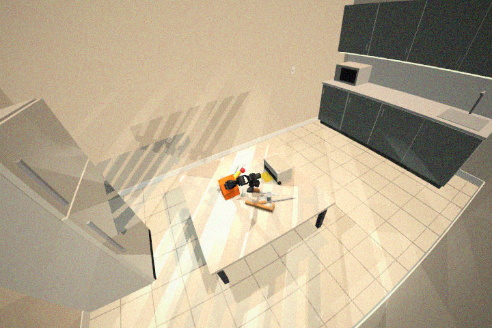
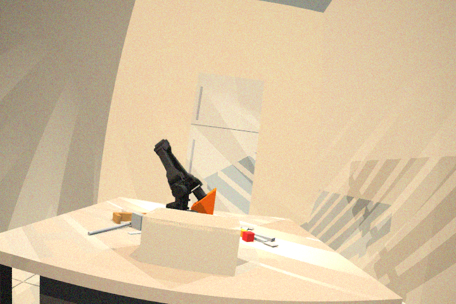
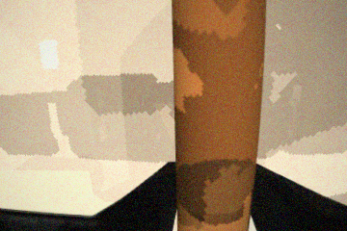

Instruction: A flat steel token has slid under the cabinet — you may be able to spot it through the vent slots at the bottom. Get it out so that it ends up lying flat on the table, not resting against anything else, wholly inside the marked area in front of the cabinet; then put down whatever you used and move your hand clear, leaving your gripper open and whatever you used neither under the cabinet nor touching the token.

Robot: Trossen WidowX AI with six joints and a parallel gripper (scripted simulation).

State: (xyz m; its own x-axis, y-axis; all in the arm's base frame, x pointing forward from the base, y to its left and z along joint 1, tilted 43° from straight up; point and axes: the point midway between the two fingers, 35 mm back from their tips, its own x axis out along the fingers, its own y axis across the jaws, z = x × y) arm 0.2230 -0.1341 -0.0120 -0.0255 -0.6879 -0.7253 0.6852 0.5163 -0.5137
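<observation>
Right now my gripper tip is 330 mm to the right of the red cube, 60 mm short of it and 10 mm below it. The rest, counted from my gripper tip: yellow-orange block (270 mm to the left, 70 mm behind); then grey bar (400 mm to the left, 20 mm behind); then small grey block (180 mm to the right, 90 mm ahead, 20 mm above).
</observation>
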